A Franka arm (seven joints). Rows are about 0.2 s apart.
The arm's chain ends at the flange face. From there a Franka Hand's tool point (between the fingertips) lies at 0.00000 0.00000 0.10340 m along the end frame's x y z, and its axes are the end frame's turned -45 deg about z.
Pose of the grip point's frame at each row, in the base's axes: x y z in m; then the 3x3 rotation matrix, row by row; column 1 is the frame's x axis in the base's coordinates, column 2 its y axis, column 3 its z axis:
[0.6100, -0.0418, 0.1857], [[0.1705, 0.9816, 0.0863], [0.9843, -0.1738, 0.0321], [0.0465, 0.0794, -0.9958]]
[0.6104, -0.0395, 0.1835], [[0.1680, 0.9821, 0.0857], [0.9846, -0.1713, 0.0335], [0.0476, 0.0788, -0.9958]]
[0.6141, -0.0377, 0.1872], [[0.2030, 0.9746, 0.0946], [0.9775, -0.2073, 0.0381], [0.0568, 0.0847, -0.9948]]
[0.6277, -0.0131, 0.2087], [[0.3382, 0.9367, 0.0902], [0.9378, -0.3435, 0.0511], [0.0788, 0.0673, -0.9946]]
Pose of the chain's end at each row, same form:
[0.6011, -0.0451, 0.2887], [[0.8147, 0.5735, 0.0863], [0.5731, -0.8189, 0.0321], [0.0890, 0.0233, -0.9958]]
[0.6015, -0.0430, 0.2865], [[0.8132, 0.5757, 0.0857], [0.5751, -0.8173, 0.0335], [0.0894, 0.0221, -0.9958]]
[0.6043, -0.0416, 0.2901], [[0.8327, 0.5456, 0.0946], [0.5446, -0.8378, 0.0381], [0.1001, 0.0197, -0.9948]]
[0.6184, -0.0184, 0.3115], [[0.9015, 0.4232, 0.0902], [0.4202, -0.9060, 0.0511], [0.1033, -0.0081, -0.9946]]

